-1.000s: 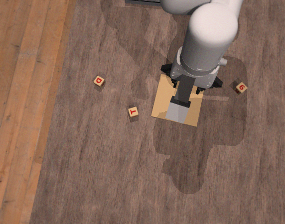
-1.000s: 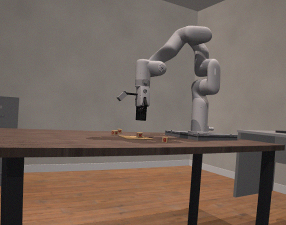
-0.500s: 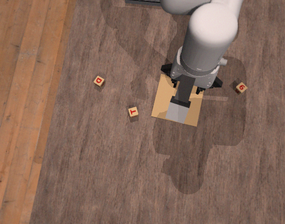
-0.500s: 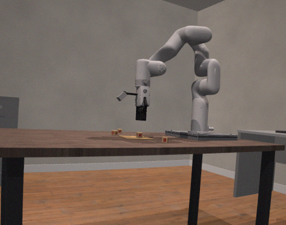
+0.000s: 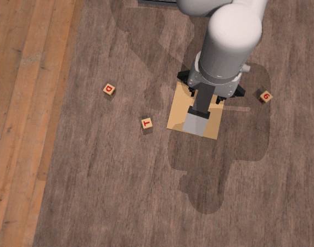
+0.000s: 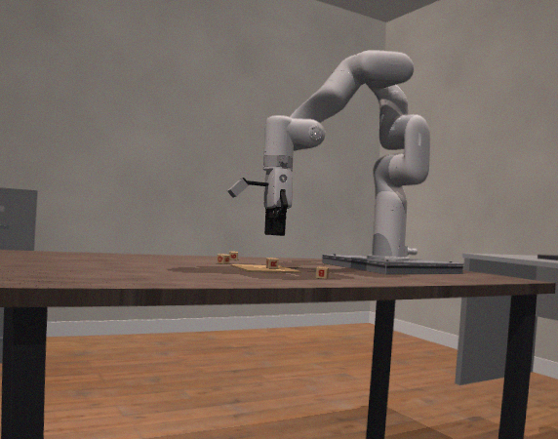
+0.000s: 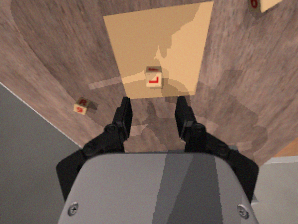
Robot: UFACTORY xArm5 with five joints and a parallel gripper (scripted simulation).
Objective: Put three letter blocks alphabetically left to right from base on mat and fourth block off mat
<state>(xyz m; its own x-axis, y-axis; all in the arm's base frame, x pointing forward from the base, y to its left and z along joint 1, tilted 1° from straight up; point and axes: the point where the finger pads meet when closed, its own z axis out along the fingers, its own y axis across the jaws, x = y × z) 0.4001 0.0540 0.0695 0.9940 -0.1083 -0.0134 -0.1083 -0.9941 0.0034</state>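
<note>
The tan mat is 10 cm below my hand, 2 cm ahead of it and 1 cm to the right of it.
</note>
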